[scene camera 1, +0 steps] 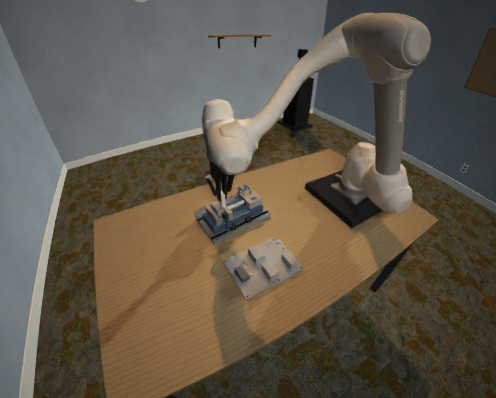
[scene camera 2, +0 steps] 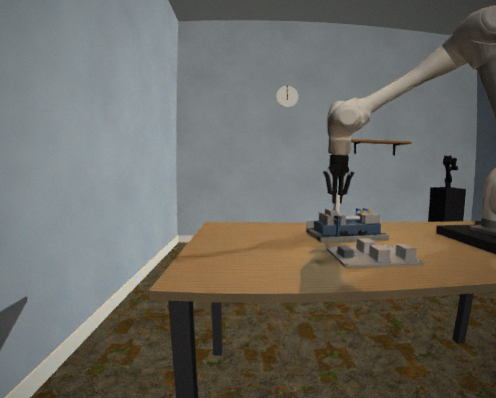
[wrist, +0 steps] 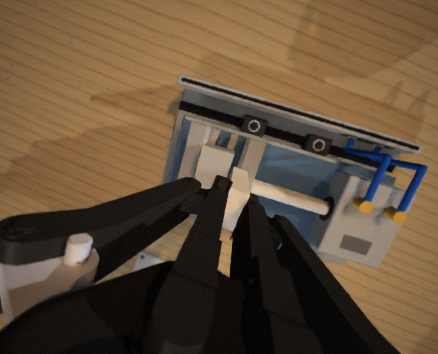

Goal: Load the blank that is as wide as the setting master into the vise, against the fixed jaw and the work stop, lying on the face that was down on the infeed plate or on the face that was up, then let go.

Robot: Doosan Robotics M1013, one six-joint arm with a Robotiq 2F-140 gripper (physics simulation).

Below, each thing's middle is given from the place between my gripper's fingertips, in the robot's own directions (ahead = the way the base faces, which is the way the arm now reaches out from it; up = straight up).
My gripper is now 60 mm past the vise screw (wrist: 260,188) and 30 mm above it. From my hand the other things lie so: vise bed (wrist: 288,169) 70 mm below, 50 mm behind; then infeed plate (scene camera 1: 258,282) 290 mm to the left, 100 mm below, 20 mm behind.
